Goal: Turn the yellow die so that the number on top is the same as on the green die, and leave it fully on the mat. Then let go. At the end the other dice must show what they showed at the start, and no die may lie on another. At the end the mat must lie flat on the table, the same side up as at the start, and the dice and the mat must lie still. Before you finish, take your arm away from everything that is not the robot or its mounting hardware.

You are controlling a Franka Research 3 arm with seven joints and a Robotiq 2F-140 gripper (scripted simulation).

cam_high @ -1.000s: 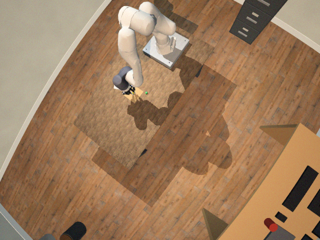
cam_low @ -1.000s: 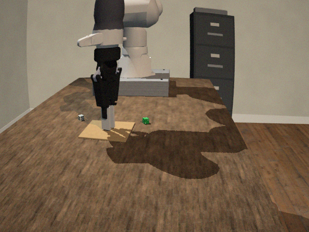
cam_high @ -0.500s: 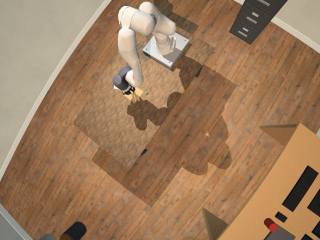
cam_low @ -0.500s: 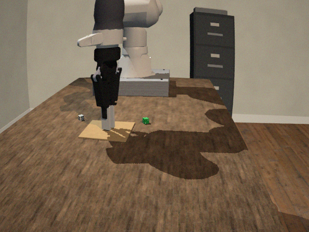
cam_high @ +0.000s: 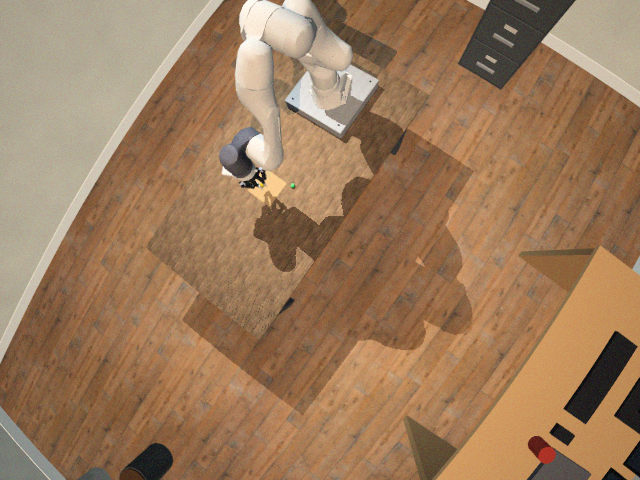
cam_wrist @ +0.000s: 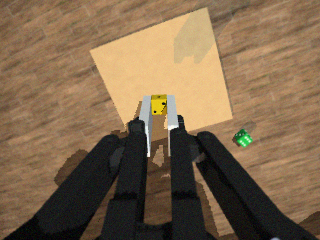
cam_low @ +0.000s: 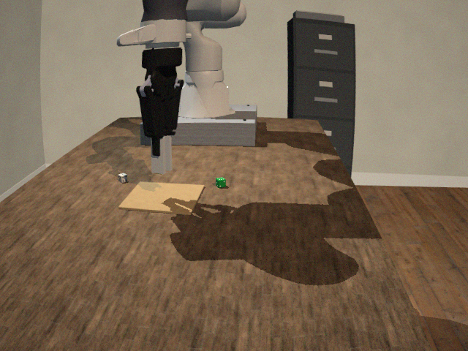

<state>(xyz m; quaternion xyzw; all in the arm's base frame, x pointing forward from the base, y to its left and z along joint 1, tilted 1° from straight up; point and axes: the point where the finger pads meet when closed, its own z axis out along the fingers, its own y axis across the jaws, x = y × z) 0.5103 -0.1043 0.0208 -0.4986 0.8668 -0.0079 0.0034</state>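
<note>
The tan mat is 90 mm below my hand and 10 mm behind it. Round my hand: white die 110 mm behind, 100 mm to the right, 80 mm below; then yellow die 30 mm below; then green die 110 mm to the left, 80 mm below, 60 mm behind.
</note>
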